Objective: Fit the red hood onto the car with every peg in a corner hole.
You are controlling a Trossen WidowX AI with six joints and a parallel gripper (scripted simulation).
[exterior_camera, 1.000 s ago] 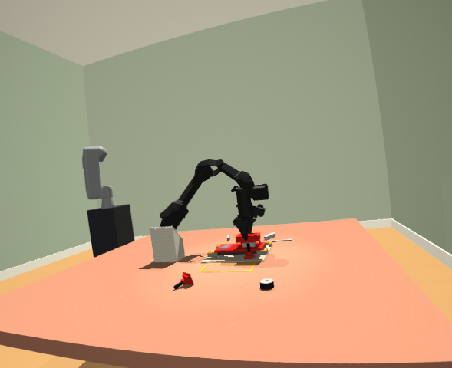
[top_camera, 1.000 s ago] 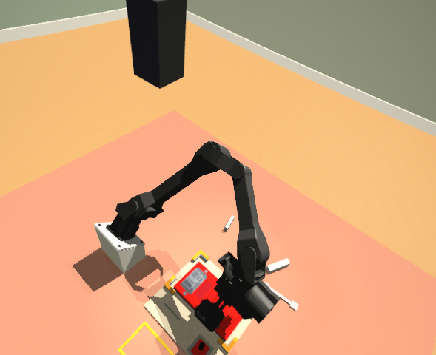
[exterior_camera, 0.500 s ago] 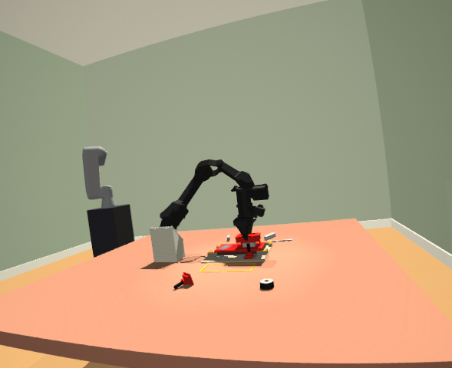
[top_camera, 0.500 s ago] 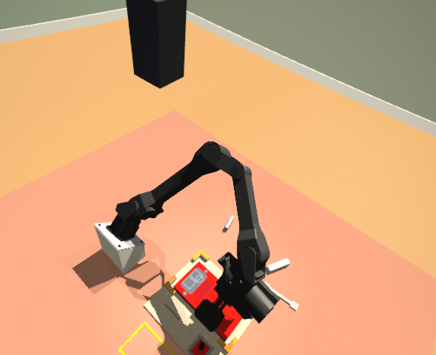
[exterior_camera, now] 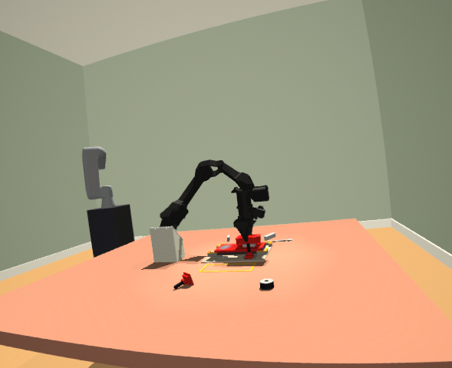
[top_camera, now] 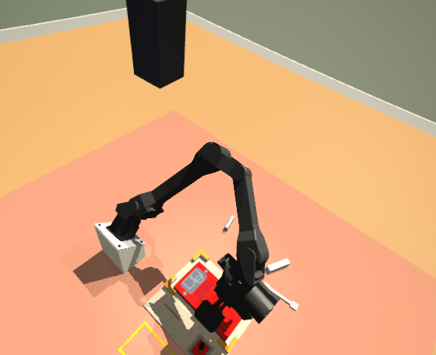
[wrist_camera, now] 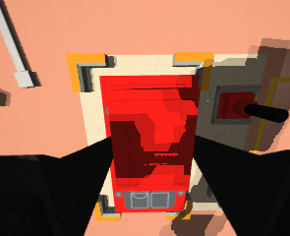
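Now: gripper tip 10 mm to the right of the grey engine block and 30 mm above it. Round my gripper tip: cream jig: 30 mm behind, 10 mm to the right, 40 mm below; then black wheel: 100 mm ahead, 390 mm to the right, 40 mm below; then red hood: 10 mm above.
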